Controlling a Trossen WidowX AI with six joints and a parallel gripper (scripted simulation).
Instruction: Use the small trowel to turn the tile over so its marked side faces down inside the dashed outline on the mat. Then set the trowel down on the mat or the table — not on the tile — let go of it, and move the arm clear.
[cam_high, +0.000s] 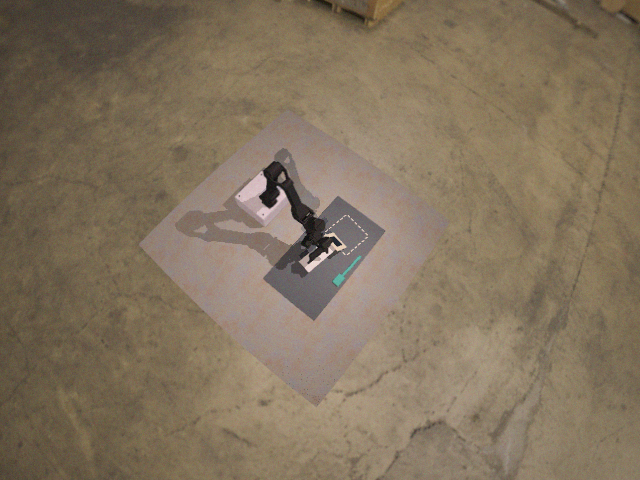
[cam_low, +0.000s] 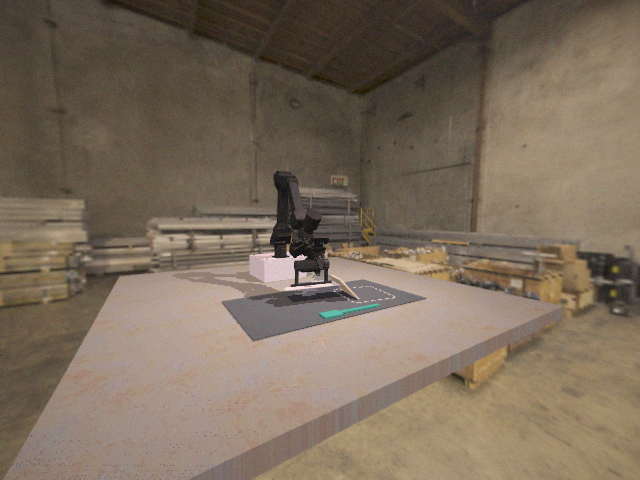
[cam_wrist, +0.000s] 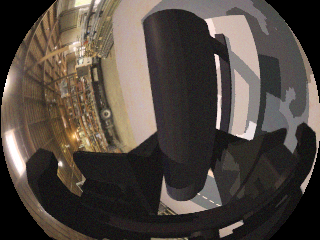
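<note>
The tile lies 1 cm behind my gripper tip, 10 cm to the left of it and 6 cm below it. From my gripper tip the other things lie so: dark mat: 1 cm behind, 3 cm to the left, 12 cm below; teal trowel: 13 cm ahead, 1 cm to the left, 10 cm below.
</note>
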